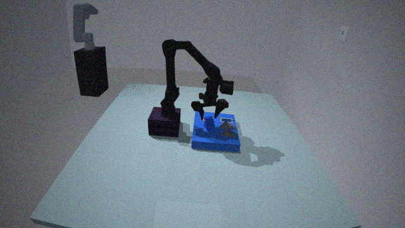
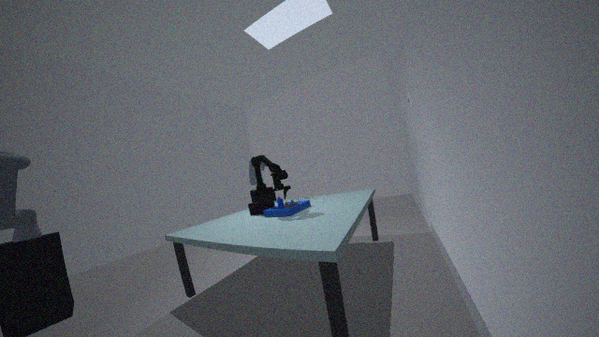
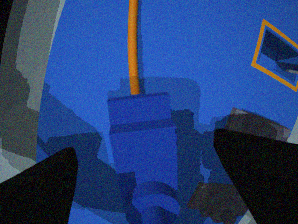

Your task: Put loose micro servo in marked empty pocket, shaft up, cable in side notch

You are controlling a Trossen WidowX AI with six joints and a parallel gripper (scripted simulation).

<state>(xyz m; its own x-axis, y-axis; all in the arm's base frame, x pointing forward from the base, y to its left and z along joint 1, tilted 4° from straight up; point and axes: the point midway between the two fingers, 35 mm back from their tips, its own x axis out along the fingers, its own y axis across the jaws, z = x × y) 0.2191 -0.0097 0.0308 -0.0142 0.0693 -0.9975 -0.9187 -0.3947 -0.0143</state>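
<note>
Right now the blue deck is 10 mm to the left of my gripper tip and 70 mm below it.
</note>
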